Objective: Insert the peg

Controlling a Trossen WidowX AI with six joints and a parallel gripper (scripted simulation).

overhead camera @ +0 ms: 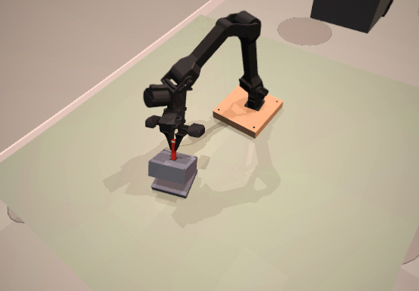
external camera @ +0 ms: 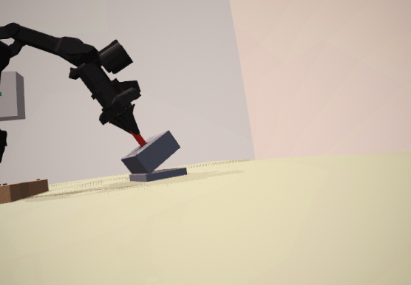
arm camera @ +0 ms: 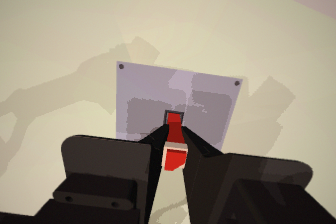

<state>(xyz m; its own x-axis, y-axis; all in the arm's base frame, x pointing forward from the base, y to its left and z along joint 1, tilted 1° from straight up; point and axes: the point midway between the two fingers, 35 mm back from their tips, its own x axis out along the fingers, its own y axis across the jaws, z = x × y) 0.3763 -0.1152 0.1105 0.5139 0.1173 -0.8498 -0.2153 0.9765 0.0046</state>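
Now: the grey sloped panel 3 cm ahead of my gripper tip, 1 cm to the left of it and 5 cm below it. The rest, counted from my gripper tip: grey base plate: 4 cm ahead, 1 cm to the left, 11 cm below; then red peg: 1 cm behind, 1 cm above.
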